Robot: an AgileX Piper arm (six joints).
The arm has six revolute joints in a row. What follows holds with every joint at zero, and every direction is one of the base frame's. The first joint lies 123 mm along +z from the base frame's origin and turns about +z. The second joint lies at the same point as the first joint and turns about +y. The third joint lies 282.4 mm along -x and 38.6 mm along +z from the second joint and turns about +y. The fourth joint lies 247.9 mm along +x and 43.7 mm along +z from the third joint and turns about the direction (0.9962, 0, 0.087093). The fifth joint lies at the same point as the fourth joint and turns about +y. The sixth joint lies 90.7 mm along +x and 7.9 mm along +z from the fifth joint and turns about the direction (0.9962, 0, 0.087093). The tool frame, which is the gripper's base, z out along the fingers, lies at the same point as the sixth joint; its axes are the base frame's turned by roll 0, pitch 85.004 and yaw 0 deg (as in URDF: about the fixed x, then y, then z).
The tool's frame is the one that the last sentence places.
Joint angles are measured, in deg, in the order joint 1, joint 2, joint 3, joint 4, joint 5, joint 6. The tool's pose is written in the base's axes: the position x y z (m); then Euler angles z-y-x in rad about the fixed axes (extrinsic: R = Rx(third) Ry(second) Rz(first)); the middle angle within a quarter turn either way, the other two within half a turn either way. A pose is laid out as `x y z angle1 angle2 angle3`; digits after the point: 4 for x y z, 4 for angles.
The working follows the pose.
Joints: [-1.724, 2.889, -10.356, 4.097, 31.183, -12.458]
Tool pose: 0.0463 0.0020 0.2222 2.9698 1.2453 -3.1150
Where each joint sits with the arm in this pose, in the base's axes (m; each line is computed from the numbers above, not from the rounded line before):
joint 1: 0.0000 0.0000 0.1230
joint 2: 0.0000 0.0000 0.1230
joint 3: -0.2800 0.0084 0.1758
joint 4: -0.0400 0.0012 0.2513
joint 5: -0.0400 0.0012 0.2513
joint 6: 0.0463 0.0020 0.2222
the tool: 0.0463 0.0020 0.2222

